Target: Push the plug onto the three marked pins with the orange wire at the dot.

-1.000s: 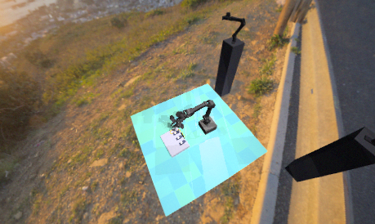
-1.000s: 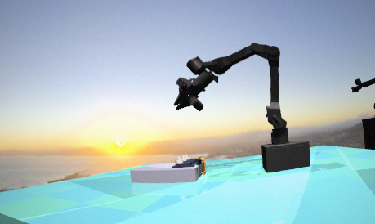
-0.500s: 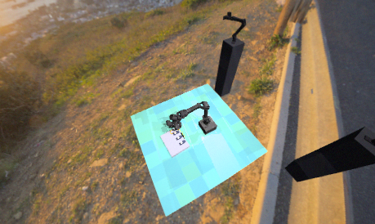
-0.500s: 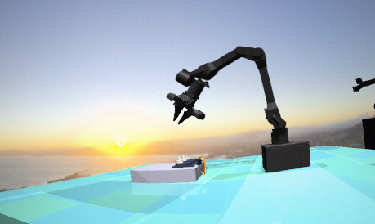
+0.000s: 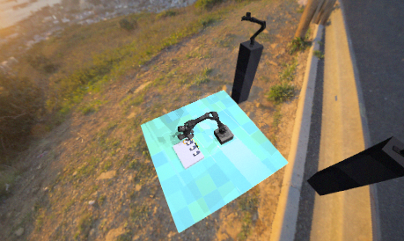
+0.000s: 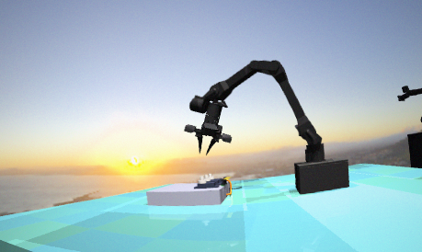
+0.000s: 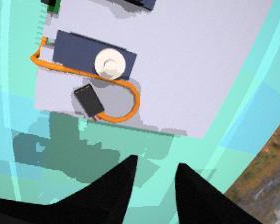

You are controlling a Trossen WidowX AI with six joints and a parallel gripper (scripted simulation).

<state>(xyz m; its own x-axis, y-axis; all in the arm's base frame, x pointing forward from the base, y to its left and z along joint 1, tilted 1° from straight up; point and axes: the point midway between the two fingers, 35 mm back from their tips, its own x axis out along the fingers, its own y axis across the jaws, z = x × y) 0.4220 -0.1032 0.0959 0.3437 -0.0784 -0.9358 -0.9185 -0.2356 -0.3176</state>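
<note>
Right now the servo is 12 cm below my gripper tip, 10 cm to the left of it and 5 cm behind it. The rest, counted from my gripper tip: grey printed holder 14 cm below, 11 cm to the left, 6 cm ahead.
</note>
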